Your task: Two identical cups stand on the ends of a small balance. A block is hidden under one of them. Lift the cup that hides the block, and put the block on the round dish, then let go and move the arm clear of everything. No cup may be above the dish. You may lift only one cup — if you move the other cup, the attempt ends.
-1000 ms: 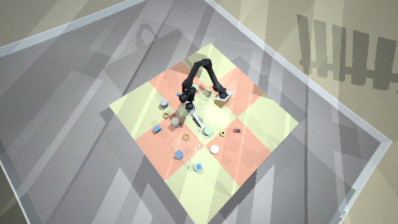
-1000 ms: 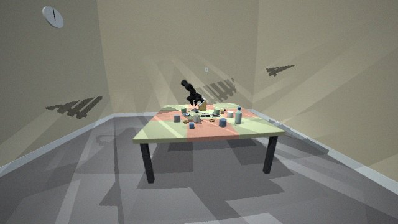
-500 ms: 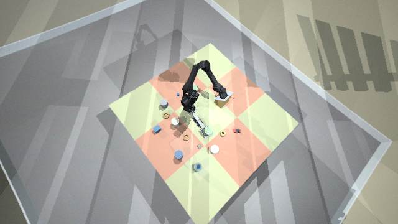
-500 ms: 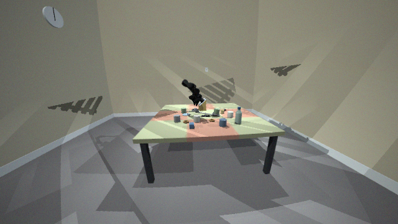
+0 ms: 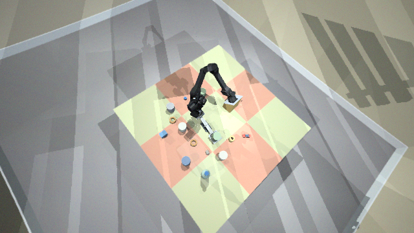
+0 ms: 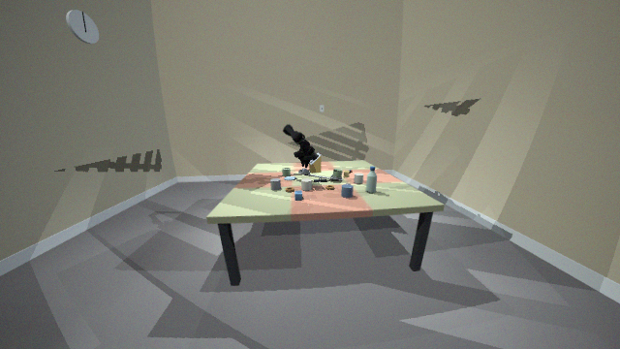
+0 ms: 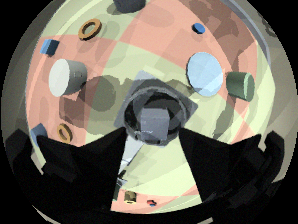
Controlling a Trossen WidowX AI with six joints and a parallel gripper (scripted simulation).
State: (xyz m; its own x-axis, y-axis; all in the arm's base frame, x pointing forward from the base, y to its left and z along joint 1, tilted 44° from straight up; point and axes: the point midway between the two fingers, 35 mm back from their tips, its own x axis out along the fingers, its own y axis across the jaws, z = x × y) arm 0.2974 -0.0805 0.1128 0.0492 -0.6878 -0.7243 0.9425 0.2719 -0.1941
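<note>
Now: gripper tip 30 mm above the grey block. The rest, counted from my gripper tip: blue cube: 340 mm ahead, 70 mm to the right, 90 mm below; then grey cylinder: 140 mm ahead, 200 mm to the right, 80 mm below; then pale blue round dish: 90 mm behind, 120 mm to the right, 110 mm below.
</note>
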